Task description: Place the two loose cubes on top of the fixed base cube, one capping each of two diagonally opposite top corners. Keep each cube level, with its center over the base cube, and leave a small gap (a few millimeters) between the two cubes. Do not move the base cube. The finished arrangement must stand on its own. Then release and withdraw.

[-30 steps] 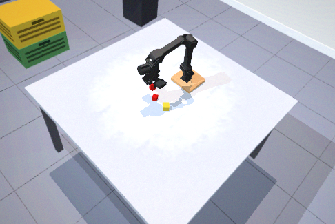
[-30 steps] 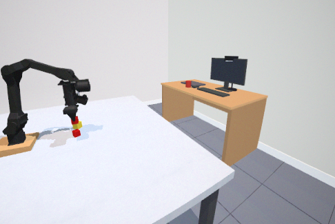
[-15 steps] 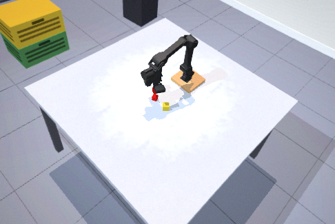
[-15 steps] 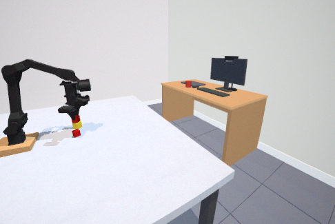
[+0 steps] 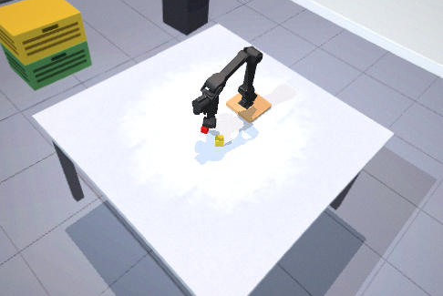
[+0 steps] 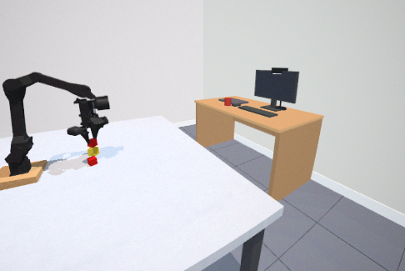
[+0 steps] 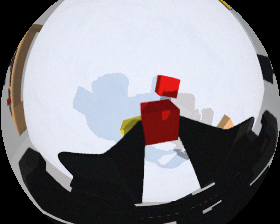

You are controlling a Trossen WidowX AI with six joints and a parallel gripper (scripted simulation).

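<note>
Now: gripper tip 8 cm above the yellow cube and 7 cm to the right of it.
</note>
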